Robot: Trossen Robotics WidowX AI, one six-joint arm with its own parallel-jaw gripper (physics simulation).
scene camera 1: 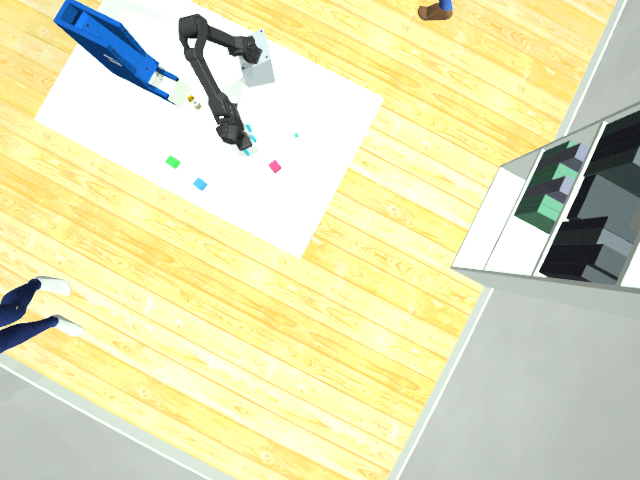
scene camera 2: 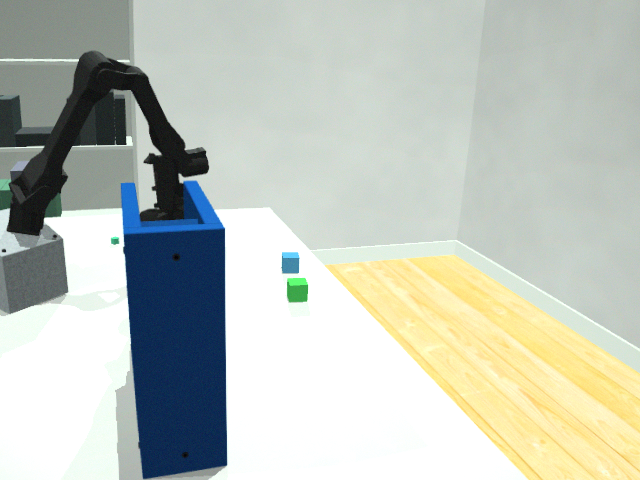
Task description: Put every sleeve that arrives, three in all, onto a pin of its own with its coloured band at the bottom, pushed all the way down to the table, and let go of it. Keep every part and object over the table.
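Observation:
Three small cyan pins stand in a short row near the middle of the white table. My gripper points down over the row, between the second and third pin, with its fingers close together. I see nothing between them. In scene camera 2 the blue feeder hides its fingertips and the pins. Two small sleeves lie on the table at the feeder's mouth: one with an orange band and a pale one. Any sleeve on a pin is too small to tell.
The tall blue feeder stands at the table's left. A green cube, a blue cube and a pink cube lie toward the front edge. A tiny green piece lies right of the pins. The arm's grey base block is at the back.

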